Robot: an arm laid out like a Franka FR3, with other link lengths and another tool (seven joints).
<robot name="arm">
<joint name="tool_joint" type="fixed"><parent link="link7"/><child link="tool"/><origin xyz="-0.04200 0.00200 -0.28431" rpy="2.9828 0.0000 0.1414"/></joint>
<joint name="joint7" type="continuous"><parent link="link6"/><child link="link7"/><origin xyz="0.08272 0.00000 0.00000"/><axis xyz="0 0 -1"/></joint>
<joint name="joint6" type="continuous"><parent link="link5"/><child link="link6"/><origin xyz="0.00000 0.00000 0.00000"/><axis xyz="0 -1 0"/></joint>
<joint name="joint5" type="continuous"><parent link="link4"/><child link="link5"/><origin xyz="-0.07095 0.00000 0.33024"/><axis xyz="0 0 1"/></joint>
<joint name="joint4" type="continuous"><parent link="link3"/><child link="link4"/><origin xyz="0.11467 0.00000 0.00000"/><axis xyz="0 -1 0"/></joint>
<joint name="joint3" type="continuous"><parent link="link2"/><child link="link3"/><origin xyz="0.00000 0.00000 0.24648"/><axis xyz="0 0 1"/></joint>
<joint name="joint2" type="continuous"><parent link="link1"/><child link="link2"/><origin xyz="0.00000 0.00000 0.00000"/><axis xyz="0 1 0"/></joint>
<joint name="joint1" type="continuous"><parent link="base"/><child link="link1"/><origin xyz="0.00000 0.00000 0.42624"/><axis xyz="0 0 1"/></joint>
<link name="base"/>
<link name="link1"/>
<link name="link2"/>
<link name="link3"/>
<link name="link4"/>
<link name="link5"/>
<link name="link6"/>
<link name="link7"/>
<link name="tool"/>
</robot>
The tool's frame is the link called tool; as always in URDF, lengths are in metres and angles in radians. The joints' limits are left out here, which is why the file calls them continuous.
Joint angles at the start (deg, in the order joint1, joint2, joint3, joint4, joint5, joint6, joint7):
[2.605 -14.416 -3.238 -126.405 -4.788 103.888 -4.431]
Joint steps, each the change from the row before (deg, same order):
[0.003 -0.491 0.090 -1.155 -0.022 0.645 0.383]
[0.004 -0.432 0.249 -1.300 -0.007 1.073 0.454]
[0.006 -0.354 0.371 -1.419 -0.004 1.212 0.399]
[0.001 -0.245 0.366 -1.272 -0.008 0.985 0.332]
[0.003 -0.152 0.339 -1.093 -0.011 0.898 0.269]
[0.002 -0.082 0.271 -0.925 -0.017 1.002 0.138]
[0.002 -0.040 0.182 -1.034 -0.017 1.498 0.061]
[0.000 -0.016 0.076 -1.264 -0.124 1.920 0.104]
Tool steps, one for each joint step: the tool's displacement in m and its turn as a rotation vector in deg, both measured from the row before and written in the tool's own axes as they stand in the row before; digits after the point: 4 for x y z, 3 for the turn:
[-0.0022 -0.0024 0.0034 -0.015 -0.049 0.222]
[-0.0006 -0.0034 0.0042 -0.111 0.182 0.172]
[-0.0005 -0.0043 0.0052 -0.144 0.154 -0.016]
[-0.0011 -0.0042 0.0052 -0.115 -0.022 -0.097]
[-0.0008 -0.0038 0.0048 -0.113 -0.020 -0.129]
[0.0003 -0.0028 0.0042 -0.132 0.185 -0.158]
[0.0019 -0.0022 0.0050 -0.153 0.524 -0.111]
[0.0022 -0.0015 0.0065 -0.226 0.661 -0.008]

